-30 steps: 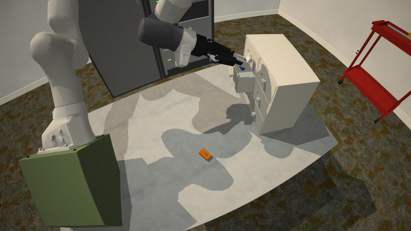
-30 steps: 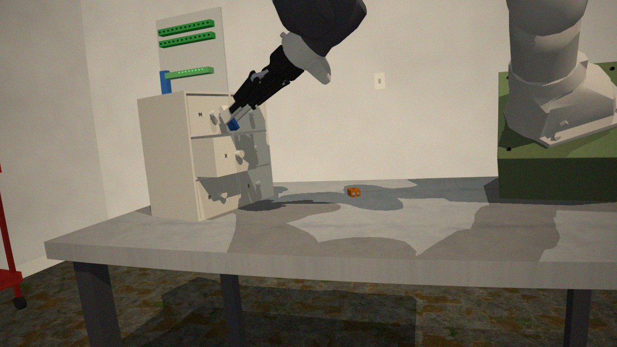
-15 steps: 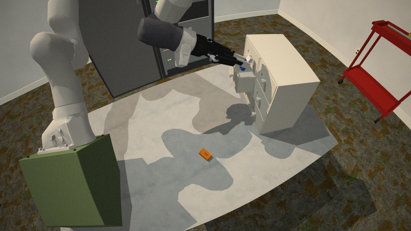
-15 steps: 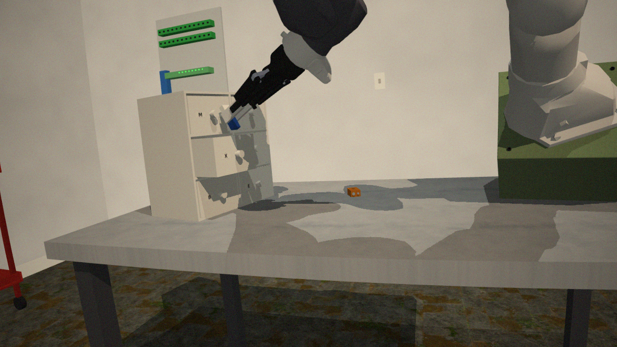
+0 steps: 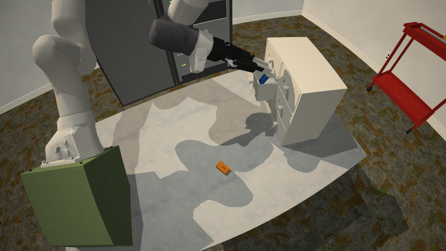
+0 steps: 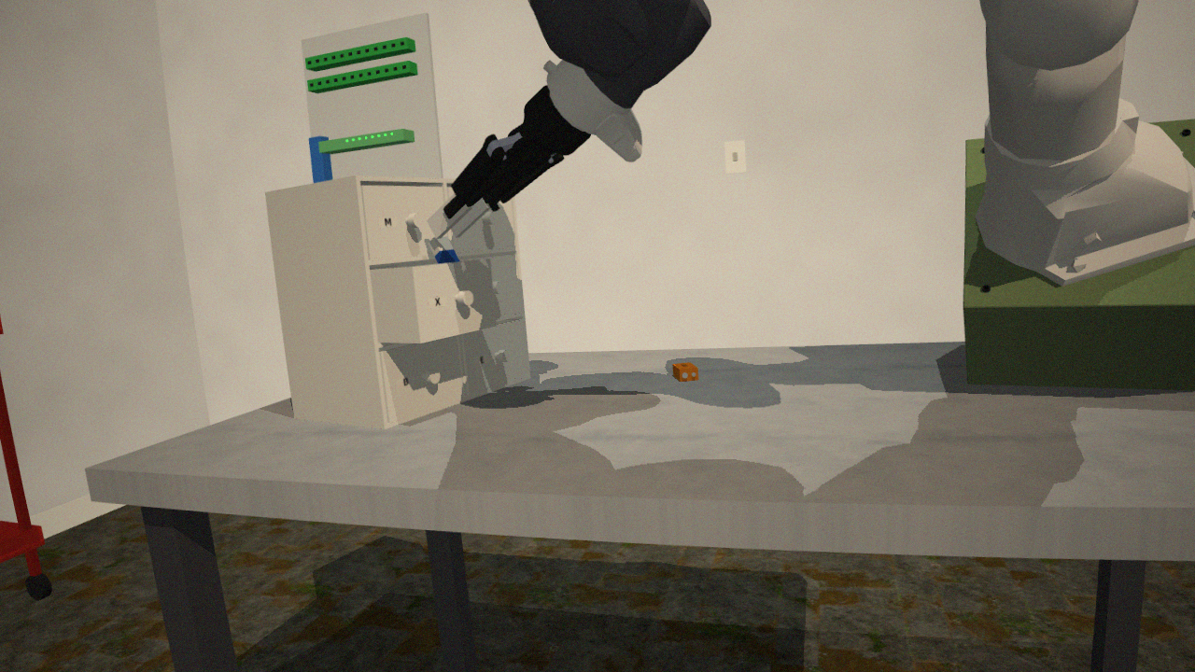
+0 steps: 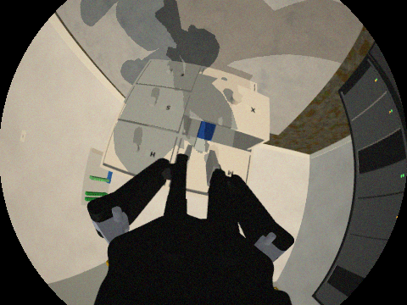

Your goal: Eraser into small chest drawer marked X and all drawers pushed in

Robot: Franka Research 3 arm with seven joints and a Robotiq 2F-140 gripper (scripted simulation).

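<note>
The eraser lies 50 mm below my hand and 30 mm ahead of it. Round my hand: drawer marked X (120 mm below, 70 mm ahead, 20 mm to the left); then small orange block (240 mm below, 220 mm behind, 200 mm to the right).
</note>
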